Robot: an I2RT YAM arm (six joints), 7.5 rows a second.
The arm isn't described. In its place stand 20 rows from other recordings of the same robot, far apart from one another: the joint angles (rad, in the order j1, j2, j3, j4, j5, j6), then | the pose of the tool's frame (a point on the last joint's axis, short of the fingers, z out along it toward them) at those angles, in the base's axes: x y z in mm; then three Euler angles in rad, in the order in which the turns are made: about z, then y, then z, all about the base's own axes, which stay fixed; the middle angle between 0 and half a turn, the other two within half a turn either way.
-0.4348, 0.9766, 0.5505, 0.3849, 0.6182, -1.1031 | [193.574 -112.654 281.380 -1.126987 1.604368 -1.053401]
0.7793, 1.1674, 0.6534, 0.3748, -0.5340, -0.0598 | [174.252 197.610 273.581 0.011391 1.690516 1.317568]
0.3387, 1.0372, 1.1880, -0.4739, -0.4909, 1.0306 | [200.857 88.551 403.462 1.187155 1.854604 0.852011]
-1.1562, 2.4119, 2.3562, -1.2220, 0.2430, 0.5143 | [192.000 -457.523 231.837 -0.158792 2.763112 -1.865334]
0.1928, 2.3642, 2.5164, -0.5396, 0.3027, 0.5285 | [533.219 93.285 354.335 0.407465 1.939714 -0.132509]
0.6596, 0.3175, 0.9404, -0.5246, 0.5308, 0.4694 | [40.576 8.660 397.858 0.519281 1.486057 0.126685]
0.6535, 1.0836, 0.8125, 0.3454, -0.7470, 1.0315 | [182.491 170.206 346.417 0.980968 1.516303 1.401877]
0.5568, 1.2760, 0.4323, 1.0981, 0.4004, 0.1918 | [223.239 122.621 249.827 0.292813 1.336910 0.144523]
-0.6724, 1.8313, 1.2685, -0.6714, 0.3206, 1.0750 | [276.859 -234.766 186.882 0.341845 2.681002 -1.460484]
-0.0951, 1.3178, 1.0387, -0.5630, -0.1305, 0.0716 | [277.928 -21.857 277.740 0.216372 2.403420 0.099502]
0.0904, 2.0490, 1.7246, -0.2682, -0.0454, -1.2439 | [481.594 45.278 265.473 -1.213351 2.162703 0.145115]
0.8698, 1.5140, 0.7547, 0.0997, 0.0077, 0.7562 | [200.559 237.207 184.772 0.750229 2.230373 0.860056]
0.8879, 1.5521, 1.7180, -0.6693, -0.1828, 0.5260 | [210.970 269.603 424.505 0.625780 2.065043 1.095892]
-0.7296, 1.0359, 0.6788, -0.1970, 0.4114, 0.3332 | [159.440 -161.668 255.094 0.090634 2.074046 -1.203644]
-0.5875, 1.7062, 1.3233, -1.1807, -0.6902, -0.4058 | [267.292 -150.768 237.756 1.153694 2.451361 0.974581]
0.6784, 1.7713, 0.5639, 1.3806, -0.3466, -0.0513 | [242.817 211.248 183.062 -0.110662 1.407991 1.029844]
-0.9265, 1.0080, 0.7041, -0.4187, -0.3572, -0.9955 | [136.923 -161.537 249.724 -0.696463 2.239021 -0.464811]
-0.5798, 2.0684, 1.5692, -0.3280, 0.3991, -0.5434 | [379.031 -264.757 202.266 -0.943164 2.316099 -1.136959]
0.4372, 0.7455, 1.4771, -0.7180, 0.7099, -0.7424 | [72.549 8.296 502.277 -0.733536 1.560482 -0.272746]
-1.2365, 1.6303, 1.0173, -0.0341, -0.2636, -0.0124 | [125.919 -334.261 219.822 0.182001 2.192045 -0.910317]
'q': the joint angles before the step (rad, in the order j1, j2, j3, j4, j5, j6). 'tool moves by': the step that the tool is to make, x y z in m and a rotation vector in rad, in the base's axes. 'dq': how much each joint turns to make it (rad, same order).
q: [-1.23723 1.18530 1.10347 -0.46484 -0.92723 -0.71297]
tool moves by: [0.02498 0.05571 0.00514 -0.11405 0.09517 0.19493]
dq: [0.20558 -0.11538 -0.01442 -0.16865 0.08246 -0.16860]
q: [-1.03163 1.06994 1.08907 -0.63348 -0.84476 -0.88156]
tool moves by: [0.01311 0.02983 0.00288 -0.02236 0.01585 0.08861]
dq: [0.13896 -0.05601 -0.01569 -0.02308 0.05606 0.01090]
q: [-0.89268 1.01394 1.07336 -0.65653 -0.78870 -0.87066]
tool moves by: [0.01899 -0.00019 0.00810 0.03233 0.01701 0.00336]
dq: [0.07409 0.05704 0.05923 0.00653 0.05401 0.06417]
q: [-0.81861 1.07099 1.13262 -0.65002 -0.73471 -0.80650]
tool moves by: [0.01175 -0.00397 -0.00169 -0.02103 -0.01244 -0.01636]
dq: [0.03061 0.02695 -0.00616 0.07462 0.04264 0.02709]
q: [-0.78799 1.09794 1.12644 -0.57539 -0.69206 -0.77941]
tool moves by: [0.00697 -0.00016 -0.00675 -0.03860 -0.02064 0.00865]
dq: [0.02276 0.00287 -0.03905 0.08030 0.01877 -0.00539]
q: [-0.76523 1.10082 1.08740 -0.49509 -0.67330 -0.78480]
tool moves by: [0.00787 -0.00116 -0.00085 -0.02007 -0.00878 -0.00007]
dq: [0.02178 0.01865 -0.00085 0.04186 0.02331 0.00362]
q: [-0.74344 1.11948 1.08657 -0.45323 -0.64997 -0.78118]
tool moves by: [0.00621 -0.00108 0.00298 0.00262 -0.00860 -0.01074]
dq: [0.01610 0.01794 0.01563 0.02120 0.02031 0.02390]
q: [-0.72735 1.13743 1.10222 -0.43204 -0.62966 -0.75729]
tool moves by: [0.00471 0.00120 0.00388 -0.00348 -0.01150 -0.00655]
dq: [0.01840 0.00834 0.01287 0.01743 0.02022 0.01896]
